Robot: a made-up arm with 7 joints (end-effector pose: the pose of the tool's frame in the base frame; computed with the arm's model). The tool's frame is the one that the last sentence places. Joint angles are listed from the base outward.
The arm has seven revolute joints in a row. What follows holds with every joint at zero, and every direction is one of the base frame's. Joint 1 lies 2 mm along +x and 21 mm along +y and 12 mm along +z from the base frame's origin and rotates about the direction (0, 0.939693, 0.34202). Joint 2 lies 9 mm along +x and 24 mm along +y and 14 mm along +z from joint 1 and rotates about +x. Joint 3 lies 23 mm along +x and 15 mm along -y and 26 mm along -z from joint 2 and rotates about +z. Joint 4 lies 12 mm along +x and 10 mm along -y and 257 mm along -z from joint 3 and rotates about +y. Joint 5 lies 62 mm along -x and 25 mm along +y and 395 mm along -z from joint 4 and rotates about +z. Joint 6 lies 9 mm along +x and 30 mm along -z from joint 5 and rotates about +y. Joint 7 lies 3 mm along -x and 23 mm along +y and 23 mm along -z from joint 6 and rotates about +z. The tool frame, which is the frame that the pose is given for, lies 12 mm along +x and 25 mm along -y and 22 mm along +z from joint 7; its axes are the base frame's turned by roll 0.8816, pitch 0.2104 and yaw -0.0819 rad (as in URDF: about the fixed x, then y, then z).
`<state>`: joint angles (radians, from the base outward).
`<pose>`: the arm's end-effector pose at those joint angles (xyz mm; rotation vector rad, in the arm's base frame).
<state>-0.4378 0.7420 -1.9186 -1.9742 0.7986 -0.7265 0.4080</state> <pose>63.6 -147.1 -379.1 -0.7305 -0.6395 -0.3106</pose>
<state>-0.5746 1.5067 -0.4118 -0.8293 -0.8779 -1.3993 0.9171</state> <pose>431.5 546.6 76.6 0.9355 -1.4296 -1.1701</pose>
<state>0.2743 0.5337 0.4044 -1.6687 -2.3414 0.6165 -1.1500</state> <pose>335.8 379.8 -239.7 -1.3860 -0.9579 1.4500</pose>
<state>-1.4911 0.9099 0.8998 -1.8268 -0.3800 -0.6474 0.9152</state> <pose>21.5 314.1 411.1 0.0000 2.1546 -0.8195</pose>
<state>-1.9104 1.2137 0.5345 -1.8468 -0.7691 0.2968 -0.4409</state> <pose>-153.1 210.7 479.6 -1.4570 0.7183 -1.6962</pose>
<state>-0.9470 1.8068 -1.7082 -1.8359 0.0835 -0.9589 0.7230</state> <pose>367.2 290.3 -164.6 0.1867 -1.3722 -0.9053</pose>
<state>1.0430 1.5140 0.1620 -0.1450 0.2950 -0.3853 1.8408</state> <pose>-171.5 726.5 105.0 1.7567 -0.2607 1.4457</pose>
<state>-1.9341 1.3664 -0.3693 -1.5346 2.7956 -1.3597 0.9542</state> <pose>163.9 98.0 578.6 -2.8438 -0.6545 0.6537</pose>
